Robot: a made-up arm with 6 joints. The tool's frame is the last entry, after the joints. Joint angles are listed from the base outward. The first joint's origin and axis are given. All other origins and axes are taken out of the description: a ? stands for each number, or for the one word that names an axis. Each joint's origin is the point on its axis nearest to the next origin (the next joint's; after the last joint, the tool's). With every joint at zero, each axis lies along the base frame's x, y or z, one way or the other. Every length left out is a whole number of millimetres.
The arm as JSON. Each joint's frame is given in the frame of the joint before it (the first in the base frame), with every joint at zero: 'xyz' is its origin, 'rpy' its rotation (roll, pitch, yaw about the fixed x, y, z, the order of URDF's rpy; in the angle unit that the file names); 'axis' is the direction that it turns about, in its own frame. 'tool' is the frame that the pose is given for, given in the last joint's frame.
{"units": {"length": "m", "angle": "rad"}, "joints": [
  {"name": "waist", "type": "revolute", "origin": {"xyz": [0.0, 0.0, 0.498], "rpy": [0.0, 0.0, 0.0]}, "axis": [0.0, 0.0, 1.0]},
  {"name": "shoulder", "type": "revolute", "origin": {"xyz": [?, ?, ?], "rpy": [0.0, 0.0, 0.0]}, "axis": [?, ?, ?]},
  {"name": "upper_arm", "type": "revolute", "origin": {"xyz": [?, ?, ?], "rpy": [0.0, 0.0, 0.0]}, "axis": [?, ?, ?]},
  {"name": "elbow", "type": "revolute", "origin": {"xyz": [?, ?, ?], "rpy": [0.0, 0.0, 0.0]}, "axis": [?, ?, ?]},
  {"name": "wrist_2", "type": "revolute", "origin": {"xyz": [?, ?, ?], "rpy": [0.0, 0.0, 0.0]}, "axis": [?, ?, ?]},
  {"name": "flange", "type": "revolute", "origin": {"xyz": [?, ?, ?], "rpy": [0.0, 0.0, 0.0]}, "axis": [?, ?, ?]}
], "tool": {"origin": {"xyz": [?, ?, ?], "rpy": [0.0, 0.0, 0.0]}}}
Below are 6 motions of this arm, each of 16 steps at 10 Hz.
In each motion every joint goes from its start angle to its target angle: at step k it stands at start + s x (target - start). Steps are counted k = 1, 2, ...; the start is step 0. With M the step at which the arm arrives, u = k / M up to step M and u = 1 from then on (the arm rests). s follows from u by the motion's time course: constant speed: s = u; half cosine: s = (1 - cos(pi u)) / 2; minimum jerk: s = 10 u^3 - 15 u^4 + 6 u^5.
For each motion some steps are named. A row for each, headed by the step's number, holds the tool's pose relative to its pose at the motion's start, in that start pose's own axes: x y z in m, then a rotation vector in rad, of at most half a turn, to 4 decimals.
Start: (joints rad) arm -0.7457 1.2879 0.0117 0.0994 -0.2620 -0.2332
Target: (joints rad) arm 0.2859 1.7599 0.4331 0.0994 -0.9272 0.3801
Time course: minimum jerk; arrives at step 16
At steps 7, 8, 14, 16:
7: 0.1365 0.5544 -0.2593 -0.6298 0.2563 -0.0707
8: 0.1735 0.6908 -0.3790 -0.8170 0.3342 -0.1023
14: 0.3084 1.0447 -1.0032 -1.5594 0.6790 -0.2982
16: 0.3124 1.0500 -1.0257 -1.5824 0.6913 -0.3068

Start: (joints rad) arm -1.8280 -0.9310 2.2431 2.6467 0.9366 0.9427
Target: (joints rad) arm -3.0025 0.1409 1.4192 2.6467 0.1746 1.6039
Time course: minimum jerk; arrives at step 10
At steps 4, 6, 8, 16:
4: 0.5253 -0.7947 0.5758 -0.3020 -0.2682 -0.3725
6: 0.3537 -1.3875 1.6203 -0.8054 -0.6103 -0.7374
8: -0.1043 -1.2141 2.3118 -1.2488 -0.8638 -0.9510
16: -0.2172 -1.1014 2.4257 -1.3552 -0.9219 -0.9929

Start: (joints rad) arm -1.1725 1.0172 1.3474 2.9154 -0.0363 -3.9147
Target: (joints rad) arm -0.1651 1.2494 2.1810 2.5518 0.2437 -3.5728
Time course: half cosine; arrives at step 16
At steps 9, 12, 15, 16:
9: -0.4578 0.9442 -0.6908 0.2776 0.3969 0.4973
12: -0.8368 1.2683 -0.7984 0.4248 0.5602 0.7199
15: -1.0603 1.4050 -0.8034 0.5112 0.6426 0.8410
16: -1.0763 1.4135 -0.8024 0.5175 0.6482 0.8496

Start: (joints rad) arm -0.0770 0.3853 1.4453 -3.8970 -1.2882 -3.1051
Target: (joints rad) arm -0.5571 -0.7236 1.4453 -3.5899 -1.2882 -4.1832
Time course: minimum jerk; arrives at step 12
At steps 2, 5, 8, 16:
2: 0.0571 0.0490 0.0435 0.0511 -0.0348 0.0301
5: 0.3975 0.5239 0.5151 0.4934 -0.2796 0.3606
8: 0.3279 1.2008 1.3336 1.0746 -0.4100 0.9995
16: 0.0783 1.4431 1.7179 1.3112 -0.3684 1.3519

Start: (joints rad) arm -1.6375 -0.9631 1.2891 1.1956 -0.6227 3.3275
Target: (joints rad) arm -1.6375 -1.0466 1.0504 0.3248 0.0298 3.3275
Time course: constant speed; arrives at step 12
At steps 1, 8, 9, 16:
1: 0.0019 -0.0183 -0.0160 0.0534 0.0577 -0.0406
8: -0.0132 -0.0942 -0.1142 0.5032 0.4081 -0.2347
9: -0.0171 -0.0975 -0.1240 0.5767 0.4486 -0.2484
16: -0.0274 -0.0986 -0.1436 0.8072 0.5525 -0.2657

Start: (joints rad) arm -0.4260 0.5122 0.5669 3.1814 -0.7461 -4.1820
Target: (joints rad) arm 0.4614 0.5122 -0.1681 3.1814 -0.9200 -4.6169
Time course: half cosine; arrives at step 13
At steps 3, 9, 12, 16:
3: -0.0582 0.0339 -0.2312 0.1344 0.1046 -0.0178
9: -0.7564 0.4856 -1.1747 0.7263 0.7130 -0.1602
12: -1.0710 0.6611 -1.3152 0.8595 0.9174 -0.2207
16: -1.0947 0.6735 -1.3221 0.8681 0.9324 -0.2254

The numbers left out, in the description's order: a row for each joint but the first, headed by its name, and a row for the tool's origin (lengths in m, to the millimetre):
shoulder: xyz 0.207 0.0 0.0, axis 0.0 1.0 0.0
upper_arm: xyz 0.0 0.0 0.875, axis 0.0 -1.0 0.0
elbow: xyz 1.055 0.0 0.23, axis -1.0 0.0 0.0
wrist_2: xyz 0.0 0.0 0.0, axis 0.0 -1.0 0.0
flange: xyz 0.277 0.0 0.0, axis -1.0 0.0 0.0
tool: xyz 0.0 0.0 0.0

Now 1 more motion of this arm.
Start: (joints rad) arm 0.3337 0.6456 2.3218 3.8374 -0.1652 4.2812
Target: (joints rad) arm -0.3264 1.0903 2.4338 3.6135 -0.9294 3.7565
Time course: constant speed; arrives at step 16
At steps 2, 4, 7, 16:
2: -0.0397 0.0681 0.0034 0.0192 -0.0681 -0.0415
4: -0.0849 0.1351 -0.0067 0.0411 -0.1383 -0.0754
7: -0.1615 0.2294 -0.0469 0.0781 -0.2457 -0.1122
16: -0.4319 0.4132 -0.3277 0.2062 -0.5658 -0.1316

